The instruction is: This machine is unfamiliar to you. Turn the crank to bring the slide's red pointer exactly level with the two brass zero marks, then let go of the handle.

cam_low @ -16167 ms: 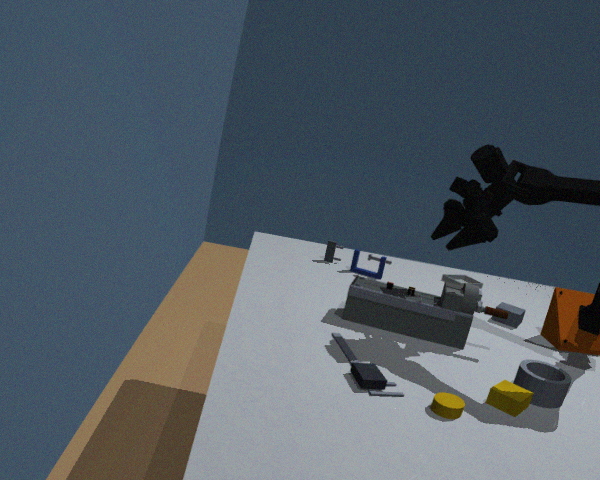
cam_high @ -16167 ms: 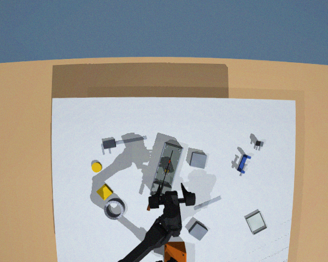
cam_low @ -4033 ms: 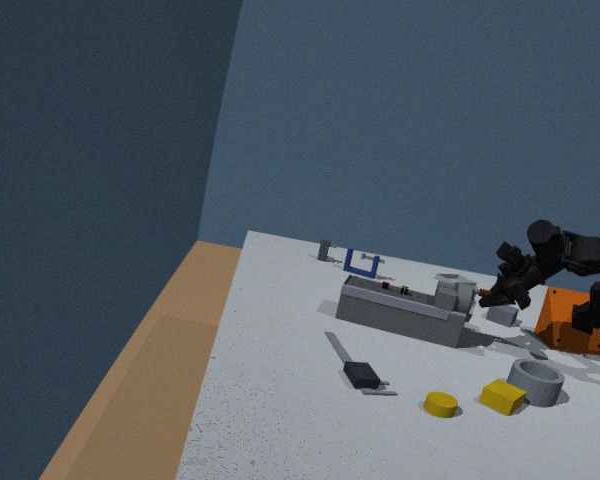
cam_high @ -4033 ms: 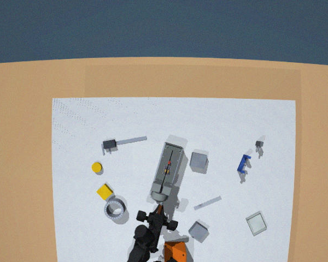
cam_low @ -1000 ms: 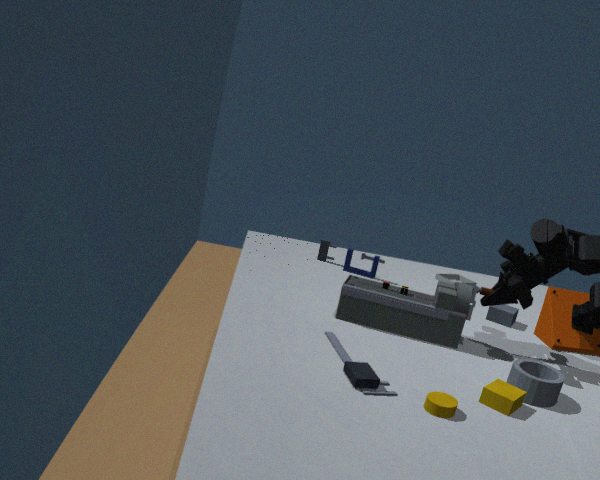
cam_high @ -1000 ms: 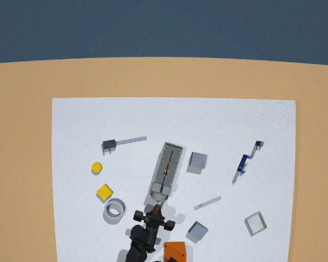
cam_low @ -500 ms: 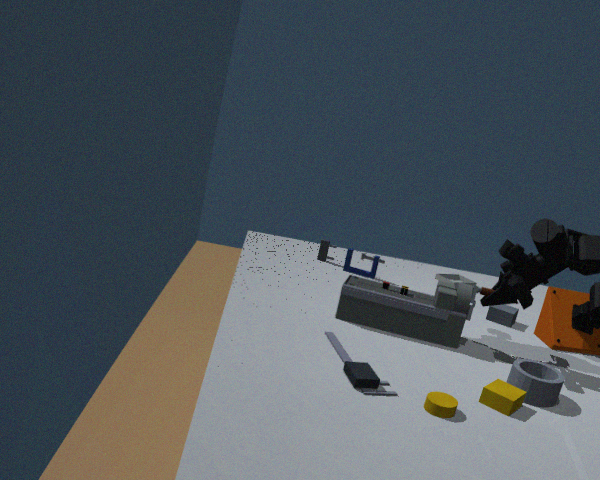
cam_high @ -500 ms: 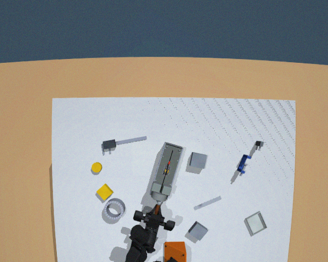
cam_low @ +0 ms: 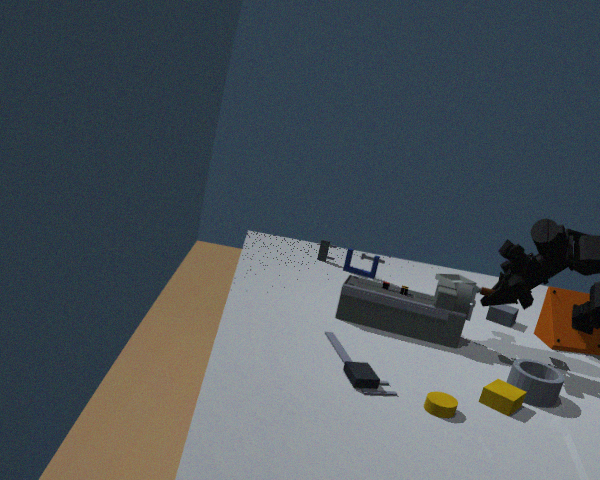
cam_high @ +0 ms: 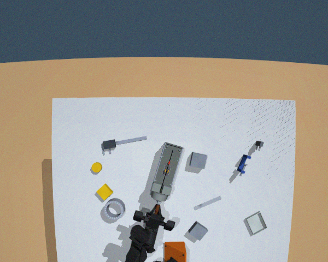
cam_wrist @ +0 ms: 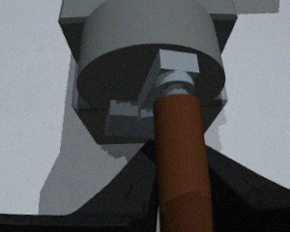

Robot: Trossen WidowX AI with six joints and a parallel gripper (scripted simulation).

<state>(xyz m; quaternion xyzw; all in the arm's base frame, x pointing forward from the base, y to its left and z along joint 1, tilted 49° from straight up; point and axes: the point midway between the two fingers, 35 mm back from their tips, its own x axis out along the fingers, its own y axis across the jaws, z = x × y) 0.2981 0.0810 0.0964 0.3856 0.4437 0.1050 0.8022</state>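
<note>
Now: the brown crank handle 2 cm behind my gripper tip and 3 cm above it. Also, from my gripper tip: flat grey bar: 1 cm ahead, 25 cm to the right, 9 cm below; then red pointer: 21 cm ahead, 3 cm to the right, 1 cm below; then yellow block: 28 cm to the left, 8 cm below.
</note>
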